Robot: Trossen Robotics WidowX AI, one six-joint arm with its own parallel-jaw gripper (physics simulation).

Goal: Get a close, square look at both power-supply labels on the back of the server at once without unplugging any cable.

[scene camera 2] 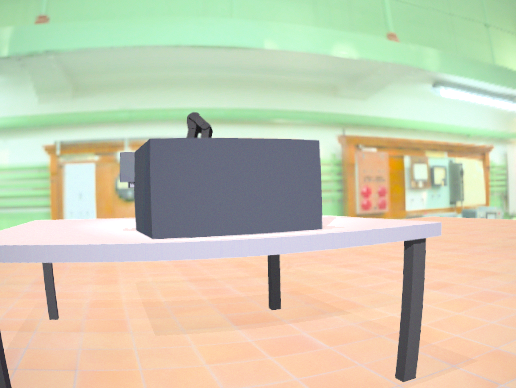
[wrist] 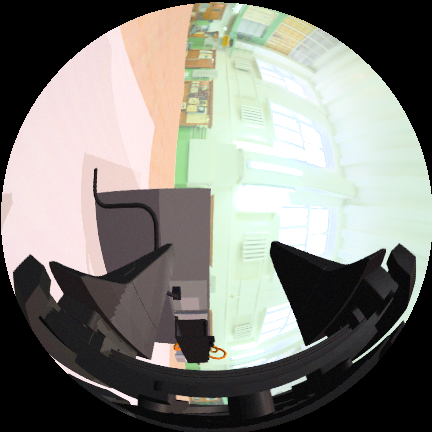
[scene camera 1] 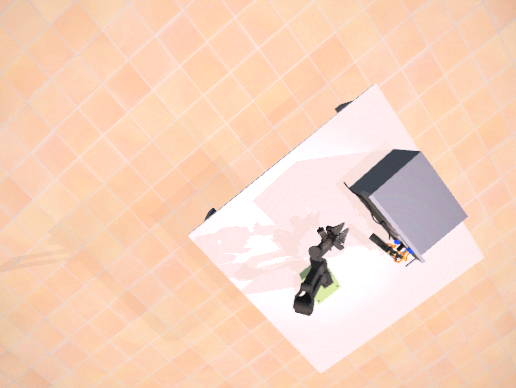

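Pixels of known places: gripper, fingertip midpoint: [wrist: 223, 249] [scene camera 1: 346, 225]; arm's base at its link origin: [scene camera 1: 325, 280].
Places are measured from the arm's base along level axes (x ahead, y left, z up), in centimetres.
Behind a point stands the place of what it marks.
The server [scene camera 1: 420, 200] @(z 9.4, x 61.3, y 10.4 cm) [scene camera 2: 230, 187] @(z -2.4, x 75.6, y 6.1 cm) [wrist: 185, 225] @(z 5.1, x 42.5, y 22.1 cm) is a big grey box. Its back faces my arm; in the wrist view it appears sideways at lower left, partly behind the left-hand finger. A black cable [scene camera 1: 372, 212] @(z -7.9, x 43.2, y 11.1 cm) [wrist: 135, 205] @(z -3.6, x 41.5, y 25.7 cm) runs along the back. Orange cable loops [scene camera 1: 398, 257] [wrist: 217, 354] @(z 9.7, x 34.5, y -7.8 cm) and a dark block [scene camera 1: 382, 241] @(z 7.9, x 35.4, y 4.0 cm) [wrist: 192, 340] @(z 5.0, x 31.8, y 5.3 cm) stick out near one end. I cannot make out either power-supply label. My gripper [scene camera 1: 345, 228] @(z 8.0, x 26.1, y 23.2 cm) [wrist: 223, 249] @(z 8.0, x 26.1, y 23.2 cm) is open and empty, apart from the server's back; it does not show in scene camera 2.
The white table [scene camera 1: 320, 345] @(z -13.8, x -31.7, y -46.0 cm) [scene camera 2: 380, 232] @(z -14.8, x 85.0, y 42.0 cm) carries the server and my arm [scene camera 1: 312, 285] @(z 23.8, x -3.3, y 18.6 cm) [scene camera 2: 197, 122] @(z 26.3, x -6.0, y 15.1 cm). A green base plate [scene camera 1: 327, 294] @(z 4.6, x -3.7, y -4.2 cm) lies under the arm. Dark table legs [scene camera 2: 412, 310] stand on the tiled floor [scene camera 1: 100, 150] [scene camera 2: 210, 325].
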